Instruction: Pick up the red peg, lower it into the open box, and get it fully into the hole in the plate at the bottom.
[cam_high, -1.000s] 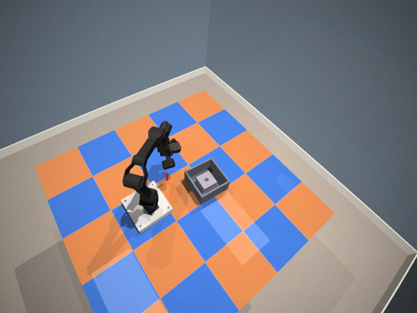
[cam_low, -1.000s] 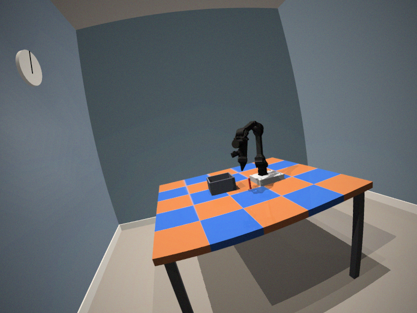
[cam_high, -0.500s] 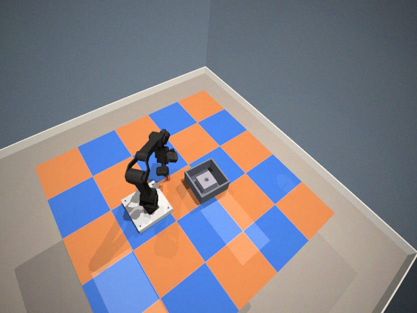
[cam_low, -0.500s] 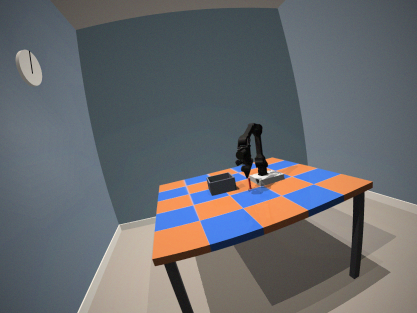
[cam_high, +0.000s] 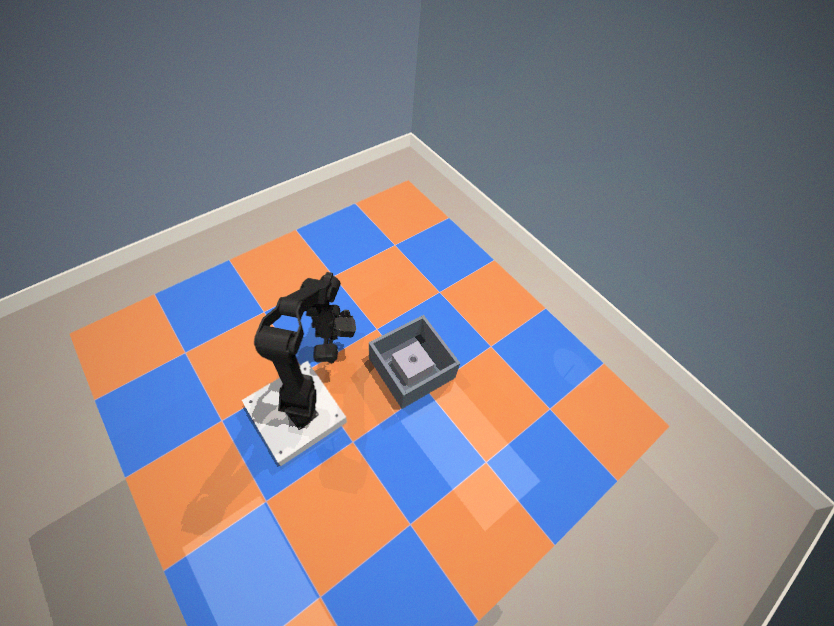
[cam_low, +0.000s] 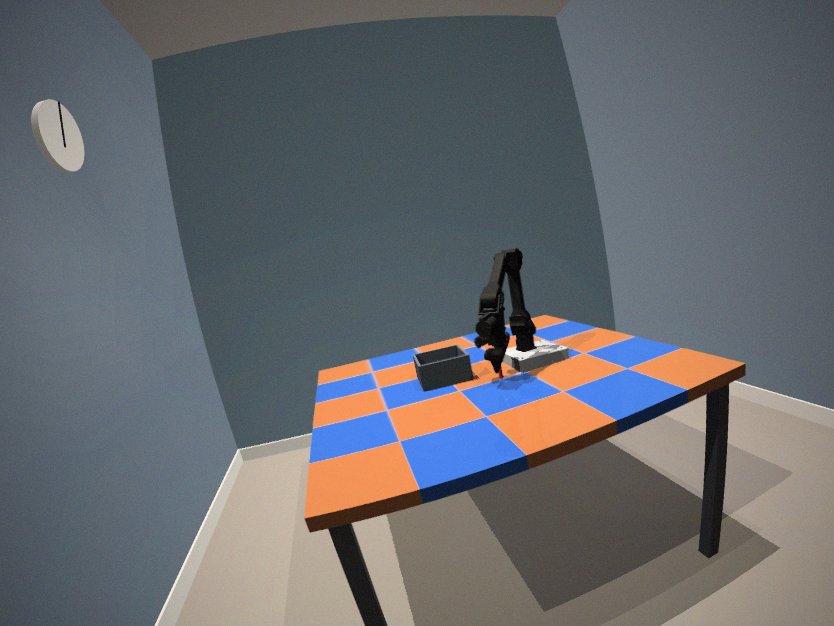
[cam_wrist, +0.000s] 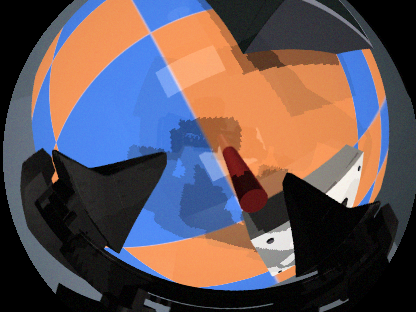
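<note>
The red peg is 1 cm to the right of my gripper tip and 1 cm behind it. Also, from my gripper tip: grey box 18 cm to the right, 15 cm ahead, 2 cm below.
</note>
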